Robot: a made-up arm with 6 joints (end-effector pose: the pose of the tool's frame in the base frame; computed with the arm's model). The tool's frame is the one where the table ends.
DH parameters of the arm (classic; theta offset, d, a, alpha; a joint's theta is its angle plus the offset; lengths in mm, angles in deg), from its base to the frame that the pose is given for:
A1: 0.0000 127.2 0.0 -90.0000
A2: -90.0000 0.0 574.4 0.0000
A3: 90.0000 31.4 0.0 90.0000
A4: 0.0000 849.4 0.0 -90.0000
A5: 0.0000 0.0 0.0 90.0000
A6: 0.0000 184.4 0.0 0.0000
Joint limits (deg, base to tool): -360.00..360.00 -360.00..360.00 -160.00..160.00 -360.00..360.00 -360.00..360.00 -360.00..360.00
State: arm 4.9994 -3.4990 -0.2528 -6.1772 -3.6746 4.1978
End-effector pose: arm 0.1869 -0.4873 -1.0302 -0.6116 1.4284 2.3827
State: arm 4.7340 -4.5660 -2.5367 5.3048 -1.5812 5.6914
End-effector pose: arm 0.1817 0.1253 0.5466 1.4697 1.7885 1.3475
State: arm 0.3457 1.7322 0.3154 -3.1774 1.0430 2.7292
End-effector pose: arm 1.3772 0.5355 -0.2561 -0.4065 0.9195 -0.0619
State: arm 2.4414 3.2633 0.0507 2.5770 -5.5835 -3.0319
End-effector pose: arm 0.0465 -0.1633 -1.4360 2.9166 -0.4083 -0.8387
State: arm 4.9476 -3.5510 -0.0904 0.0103 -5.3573 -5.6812
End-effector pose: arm 0.1624 -0.5364 -1.3131 -2.2627 -1.5414 -0.2212
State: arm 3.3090 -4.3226 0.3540 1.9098 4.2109 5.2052
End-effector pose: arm -1.0602 -0.0564 -0.6457 -0.9956 1.1179 0.6864
